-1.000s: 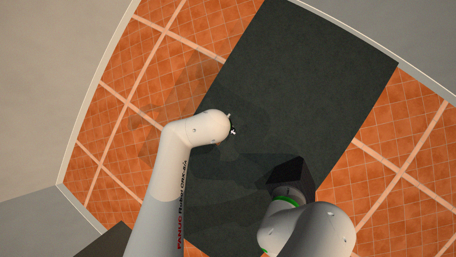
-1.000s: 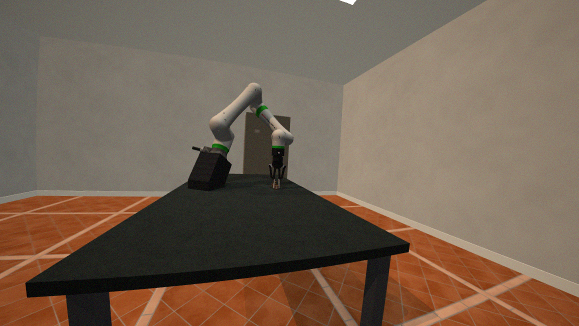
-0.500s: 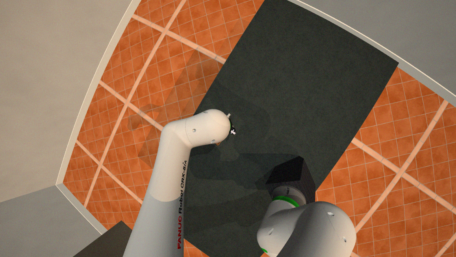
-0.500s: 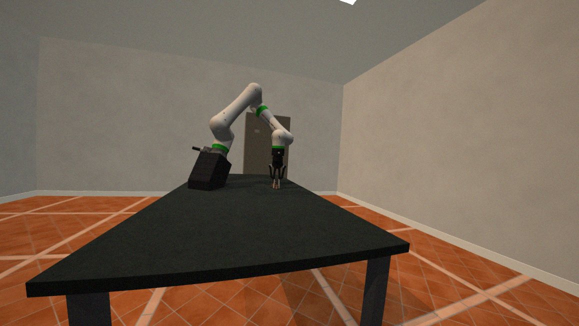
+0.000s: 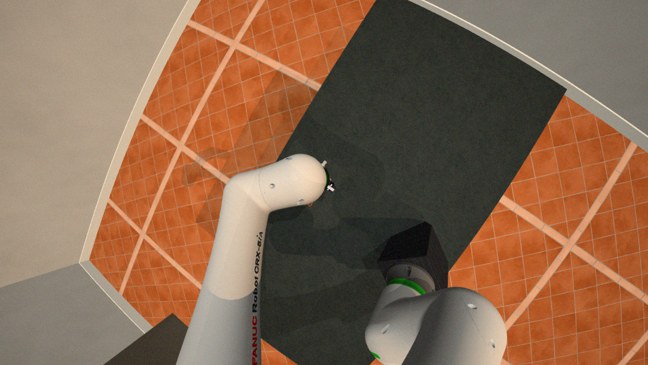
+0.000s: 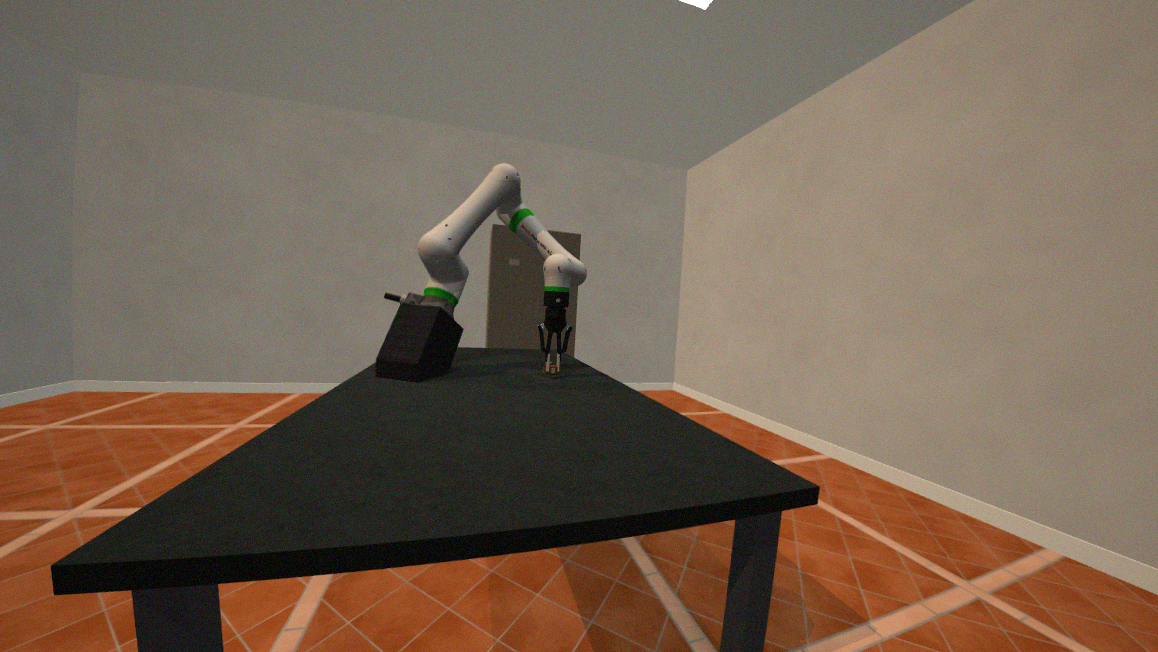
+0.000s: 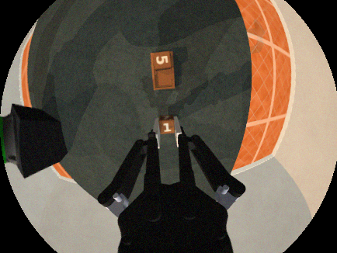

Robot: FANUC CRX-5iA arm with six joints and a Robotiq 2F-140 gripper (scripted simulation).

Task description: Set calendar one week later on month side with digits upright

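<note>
Now: hand 12 cm to the right of the brown cube, 4 cm above it and 1 cm past it. From my hand the other things lie so: brown tray (11 cm to the left, 5 cm below, 1 cm behind).
</note>
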